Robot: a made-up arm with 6 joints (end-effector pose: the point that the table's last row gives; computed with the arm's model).
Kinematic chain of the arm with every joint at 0, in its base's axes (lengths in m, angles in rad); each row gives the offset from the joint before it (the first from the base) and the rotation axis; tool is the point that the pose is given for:
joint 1: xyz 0 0 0.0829 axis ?
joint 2: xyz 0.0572 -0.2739 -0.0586 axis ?
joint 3: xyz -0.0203 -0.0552 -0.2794 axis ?
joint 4: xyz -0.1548 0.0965 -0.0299 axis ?
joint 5: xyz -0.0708 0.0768 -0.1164 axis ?
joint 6: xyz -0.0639 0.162 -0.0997 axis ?
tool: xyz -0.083 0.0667 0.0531
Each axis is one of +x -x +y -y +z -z.
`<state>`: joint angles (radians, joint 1 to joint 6).
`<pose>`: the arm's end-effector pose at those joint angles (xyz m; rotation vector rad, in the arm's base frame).
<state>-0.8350 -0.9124 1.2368 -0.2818 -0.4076 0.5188</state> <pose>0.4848 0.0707 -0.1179 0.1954 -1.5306 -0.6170</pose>
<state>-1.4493 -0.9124 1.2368 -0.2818 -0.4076 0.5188</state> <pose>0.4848 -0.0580 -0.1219 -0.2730 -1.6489 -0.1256</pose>
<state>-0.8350 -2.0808 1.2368 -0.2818 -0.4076 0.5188</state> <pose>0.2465 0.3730 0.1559 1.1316 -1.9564 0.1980</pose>
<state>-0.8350 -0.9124 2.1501 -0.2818 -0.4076 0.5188</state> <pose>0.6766 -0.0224 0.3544 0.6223 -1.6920 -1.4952</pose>
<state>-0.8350 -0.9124 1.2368 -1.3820 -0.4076 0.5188</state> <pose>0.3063 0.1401 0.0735 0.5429 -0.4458 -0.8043</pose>
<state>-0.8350 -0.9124 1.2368 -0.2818 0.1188 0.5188</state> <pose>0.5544 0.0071 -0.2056 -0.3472 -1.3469 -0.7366</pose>
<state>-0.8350 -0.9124 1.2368 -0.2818 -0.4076 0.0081</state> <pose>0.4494 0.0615 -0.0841 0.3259 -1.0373 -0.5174</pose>
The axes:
joint 1: +x
joint 2: +y
joint 3: -z
joint 4: -y
joint 5: -x
joint 6: -y

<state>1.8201 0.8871 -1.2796 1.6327 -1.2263 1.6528</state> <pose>-0.6275 0.0906 -0.2846 -1.3636 -0.3838 1.1759</pose>
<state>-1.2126 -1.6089 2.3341 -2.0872 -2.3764 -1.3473</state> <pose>0.3002 -0.1173 0.3509 -2.2435 -0.1922 -1.2856</pose>
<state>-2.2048 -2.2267 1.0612 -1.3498 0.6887 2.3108</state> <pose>0.3495 -0.1490 -0.1682 0.0448 -1.8562 2.3780</pose>
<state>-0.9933 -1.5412 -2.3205 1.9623 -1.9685 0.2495</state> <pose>0.6232 -0.3749 0.5087 -0.5902 -2.6576 -1.3773</pose>
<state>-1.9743 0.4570 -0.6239 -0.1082 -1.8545 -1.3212</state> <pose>-0.2866 0.0520 0.4735 0.4968 1.6574 -0.6452</pose>
